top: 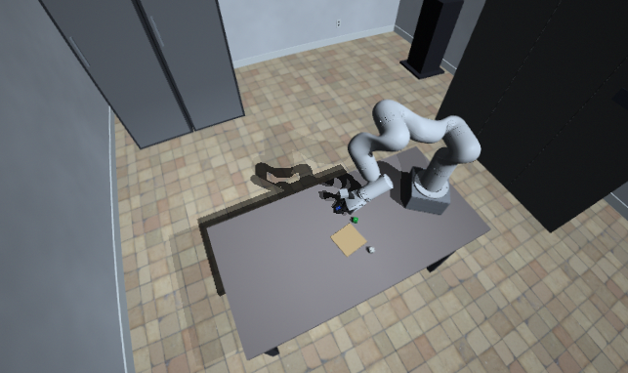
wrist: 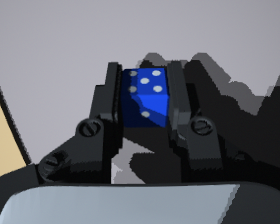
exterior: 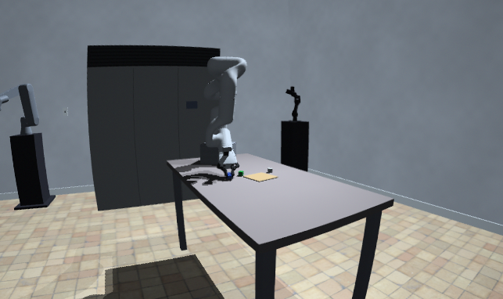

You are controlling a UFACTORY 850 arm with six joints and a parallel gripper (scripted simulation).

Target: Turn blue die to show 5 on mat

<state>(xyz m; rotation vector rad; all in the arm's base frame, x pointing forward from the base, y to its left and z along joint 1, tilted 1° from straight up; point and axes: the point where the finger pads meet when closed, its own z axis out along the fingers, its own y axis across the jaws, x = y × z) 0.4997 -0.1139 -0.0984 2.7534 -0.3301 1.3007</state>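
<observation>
My gripper is now 5 cm past the green die, 9 cm to the right of it and 2 cm above it. Also, from my hand: blue die (1 cm ahead, 1 cm below); white die (4 cm behind, 28 cm to the left, 2 cm below); mat (3 cm ahead, 17 cm to the left, 3 cm below).
</observation>
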